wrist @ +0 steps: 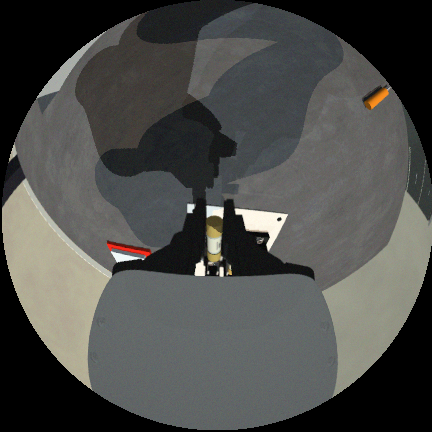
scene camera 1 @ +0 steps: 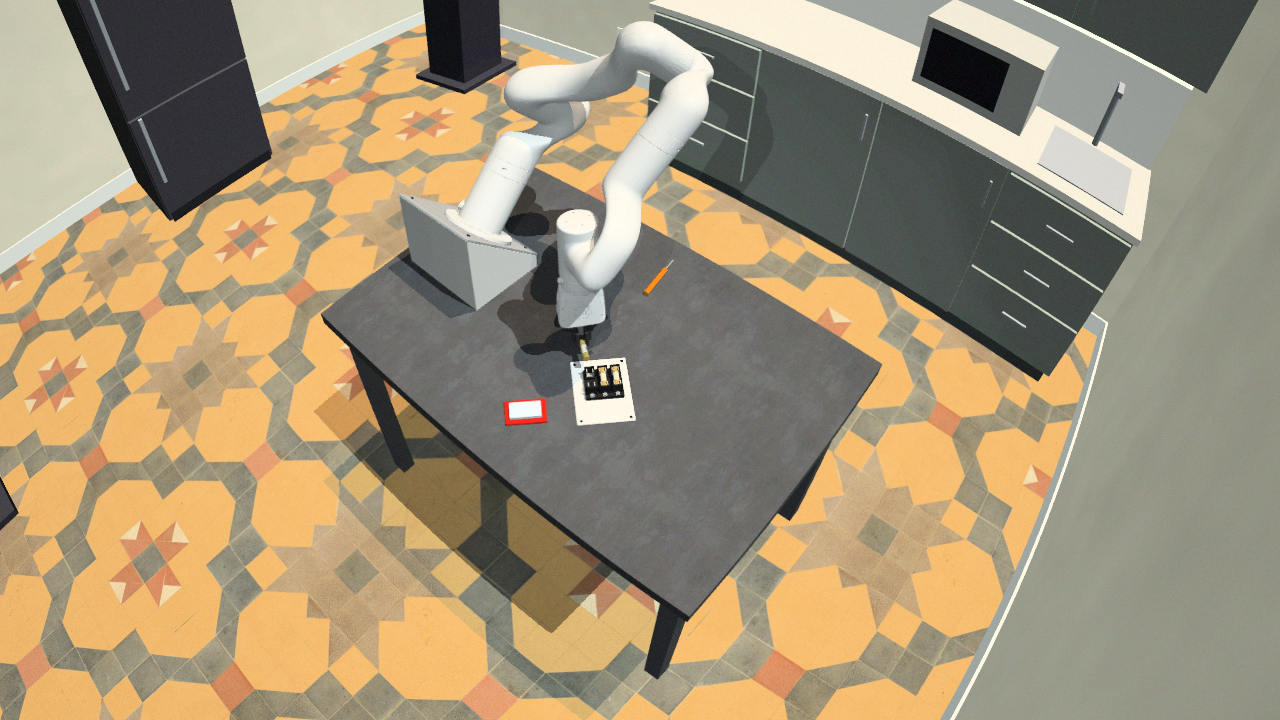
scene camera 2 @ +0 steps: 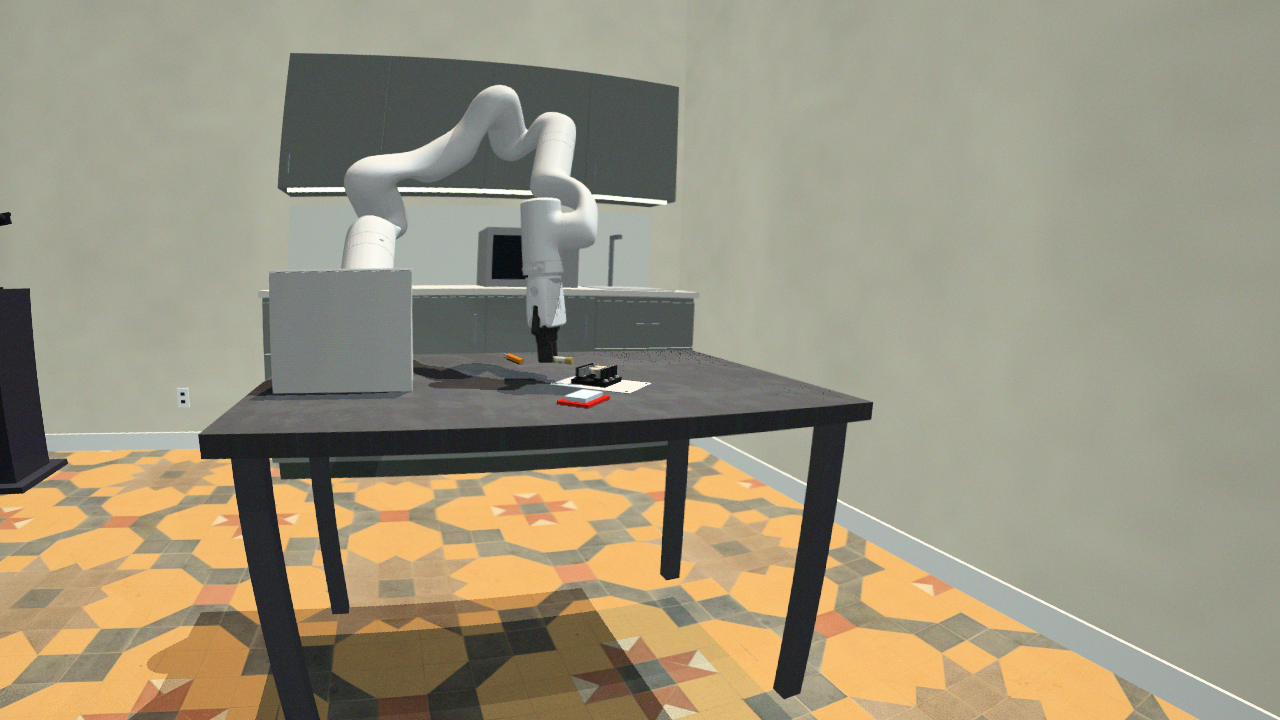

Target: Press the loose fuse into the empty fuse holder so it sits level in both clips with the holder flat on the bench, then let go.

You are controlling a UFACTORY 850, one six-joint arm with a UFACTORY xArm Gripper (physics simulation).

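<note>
My gripper points down and is shut on the loose fuse, which has a pale body and brass caps. The fuse lies nearly level and sticks out from the fingers, above the bench and beside the holder in scene camera 2. The black fuse holder sits on a white plate. In scene camera 1 its left slot is empty and two fuses fill the others. The fingers hide much of the holder in the wrist view.
A red tray with a white block lies left of the plate in scene camera 1. An orange screwdriver lies farther back on the dark table. The arm's grey base block stands at the table's left.
</note>
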